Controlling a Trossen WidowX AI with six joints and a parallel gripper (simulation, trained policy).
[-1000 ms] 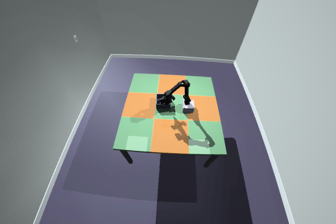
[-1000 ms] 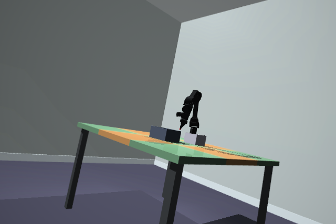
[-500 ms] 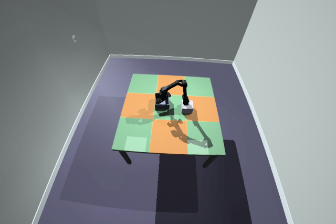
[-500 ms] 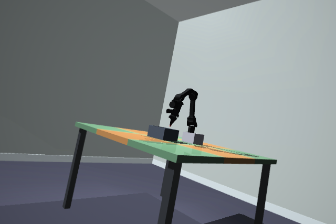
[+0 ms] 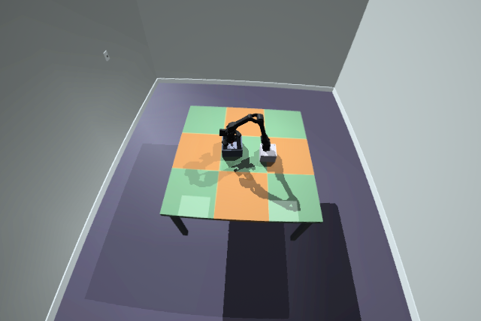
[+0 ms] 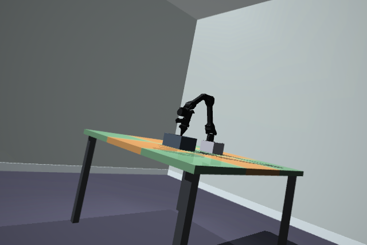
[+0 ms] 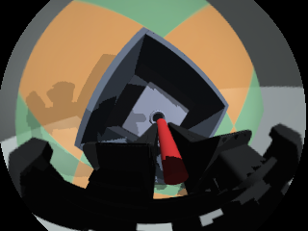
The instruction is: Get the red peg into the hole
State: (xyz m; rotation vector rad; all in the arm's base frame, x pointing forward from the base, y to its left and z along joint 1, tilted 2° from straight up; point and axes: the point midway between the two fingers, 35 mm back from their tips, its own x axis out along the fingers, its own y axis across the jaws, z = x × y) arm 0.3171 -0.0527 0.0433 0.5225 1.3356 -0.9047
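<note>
My gripper tip is now 30 mm below the red peg and 10 mm to the right of it. From my gripper tip the other things lie so: grey plate 50 mm below; then dark box 70 mm below.
</note>
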